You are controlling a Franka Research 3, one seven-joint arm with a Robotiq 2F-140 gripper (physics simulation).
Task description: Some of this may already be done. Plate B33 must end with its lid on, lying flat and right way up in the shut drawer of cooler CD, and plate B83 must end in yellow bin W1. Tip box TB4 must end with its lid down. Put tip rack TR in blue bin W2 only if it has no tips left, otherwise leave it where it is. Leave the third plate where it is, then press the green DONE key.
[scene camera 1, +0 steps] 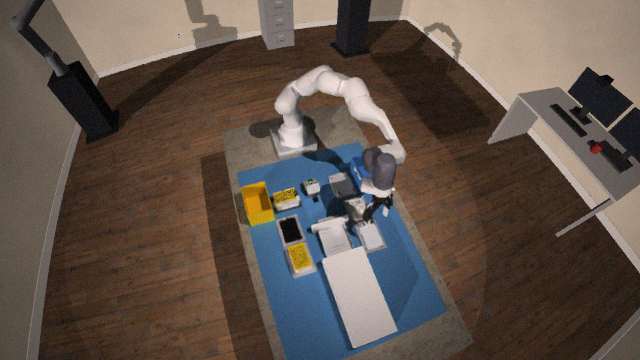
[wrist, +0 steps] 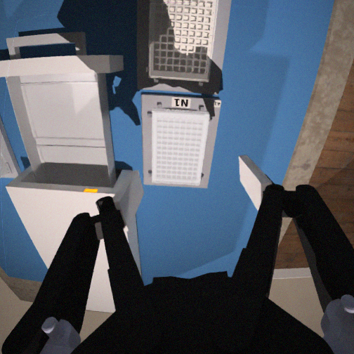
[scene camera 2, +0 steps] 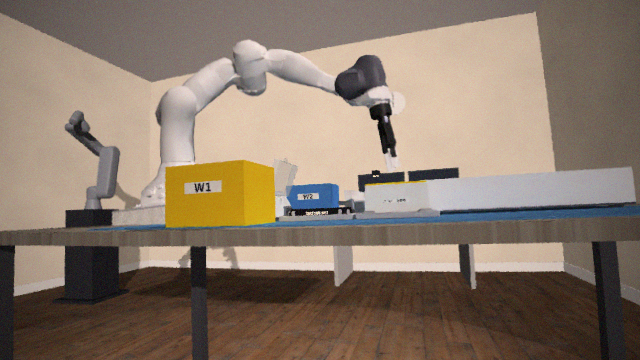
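My gripper is open and empty, above the mat beside nest N1. A pale, seemingly lidded plate lies on N1. An uncovered white plate lies on the neighbouring nest, partly shaded. A black plate lies on another nest. Plate codes are unreadable. The cooler has its drawer open and empty. The rack shows yellow tips. A box with yellow tips stands by bin W1; a clear lid stands tilted up.
Blue bin W2 stands near the arm, partly hidden in the top view. A grey tray lies beside it. A small white device with a green top stands between the yellow-tipped box and that tray. The drawer handle sticks out towards the arm.
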